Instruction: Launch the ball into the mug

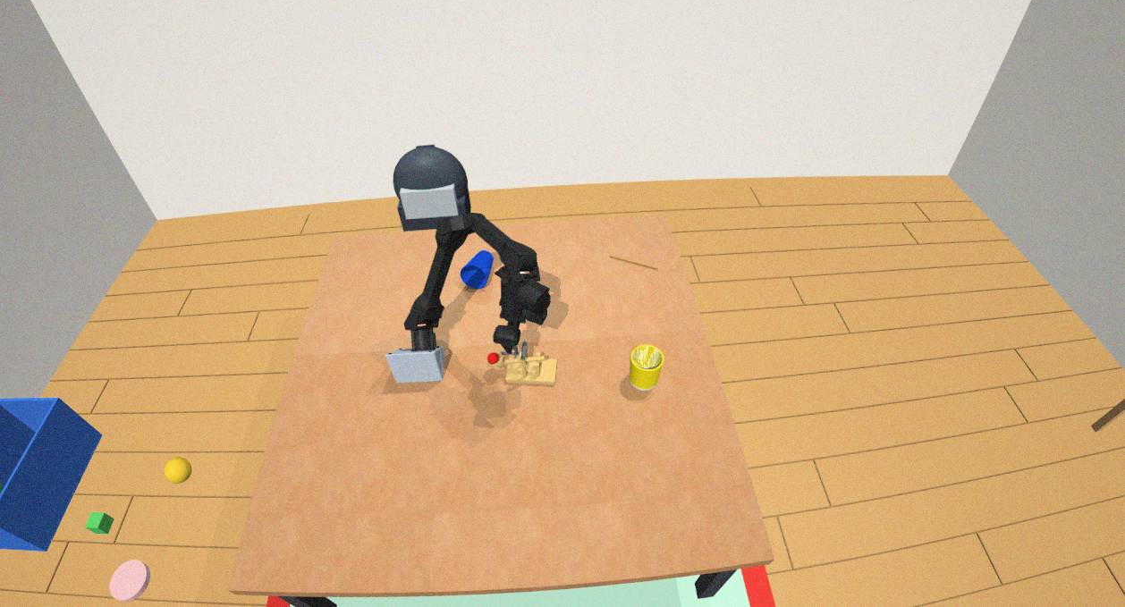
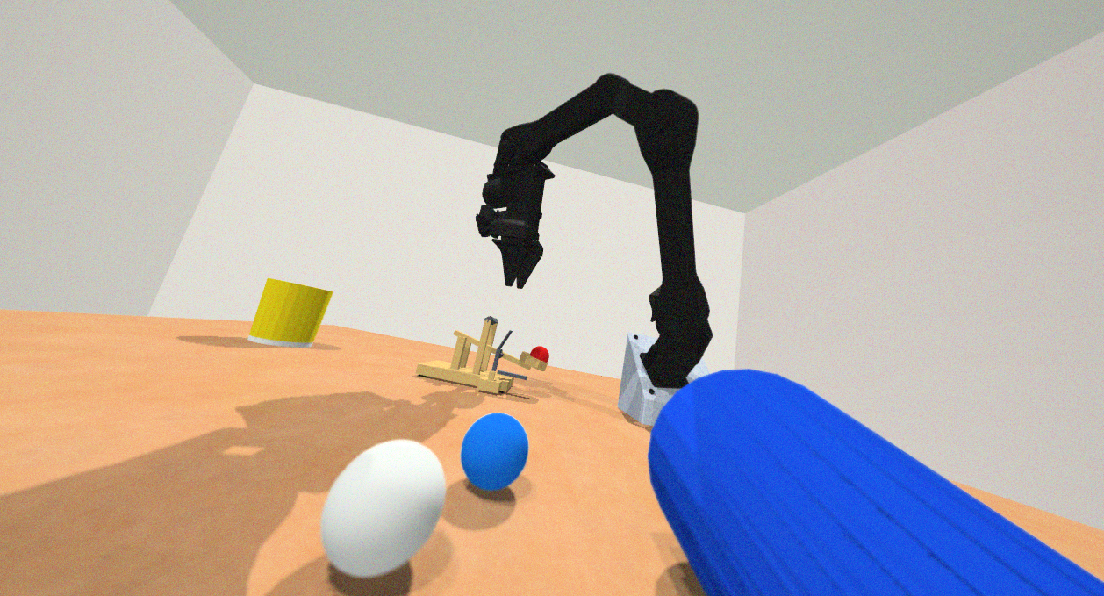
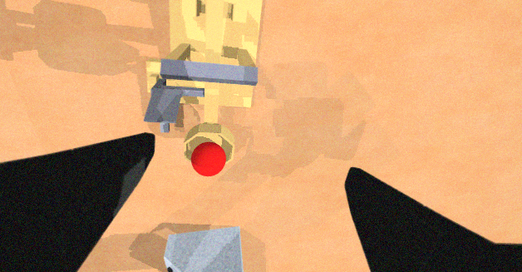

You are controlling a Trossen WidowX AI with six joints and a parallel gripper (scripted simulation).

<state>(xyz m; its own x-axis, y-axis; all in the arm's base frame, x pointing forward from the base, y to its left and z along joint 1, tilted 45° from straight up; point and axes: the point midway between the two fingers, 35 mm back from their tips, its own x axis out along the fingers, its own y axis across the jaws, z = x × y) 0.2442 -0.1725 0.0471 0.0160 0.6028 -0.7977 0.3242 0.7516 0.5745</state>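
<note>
The red ball lies 110 mm below my gripper tip, 60 mm behind it and 40 mm to the left of it. Round my gripper tip: blue ball (330 mm to the left, 150 mm below, 20 mm ahead); wooden catapult (120 mm below, 40 mm to the left, 10 mm ahead); yellow mug (350 mm ahead, 140 mm below, 70 mm to the right).
</note>
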